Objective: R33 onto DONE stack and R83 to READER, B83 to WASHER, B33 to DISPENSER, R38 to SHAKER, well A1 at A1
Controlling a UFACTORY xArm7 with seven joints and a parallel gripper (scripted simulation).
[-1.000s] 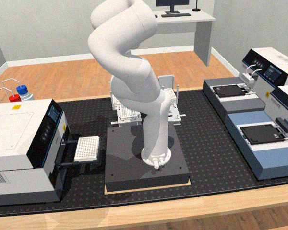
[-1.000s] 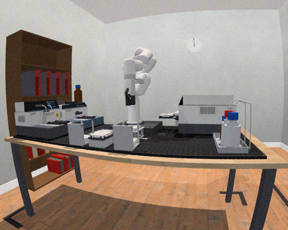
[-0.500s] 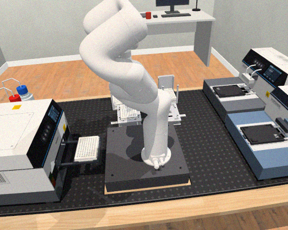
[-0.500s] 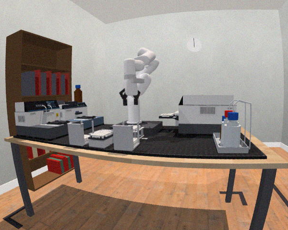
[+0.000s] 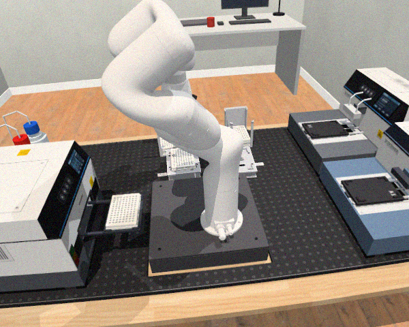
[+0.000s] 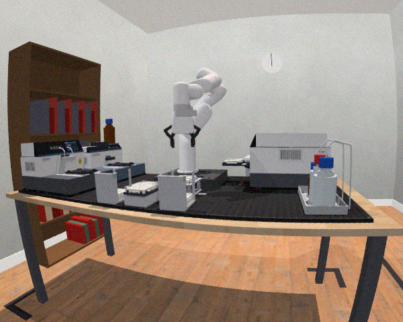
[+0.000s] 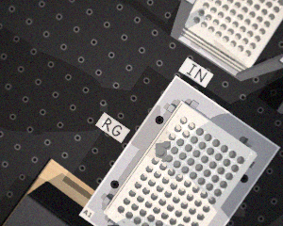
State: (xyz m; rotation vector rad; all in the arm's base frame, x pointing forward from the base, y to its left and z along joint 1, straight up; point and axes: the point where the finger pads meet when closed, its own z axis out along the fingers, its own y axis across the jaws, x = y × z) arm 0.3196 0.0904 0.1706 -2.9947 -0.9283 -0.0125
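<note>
My gripper is now 170 mm above the regrip nest. From my hand the other things lie so: DONE label: 100 mm ahead, 260 mm to the right, 220 mm below; then RG label: 80 mm to the left, 220 mm below; then N6 label: 10 mm behind, 300 mm to the right, 220 mm below.
</note>
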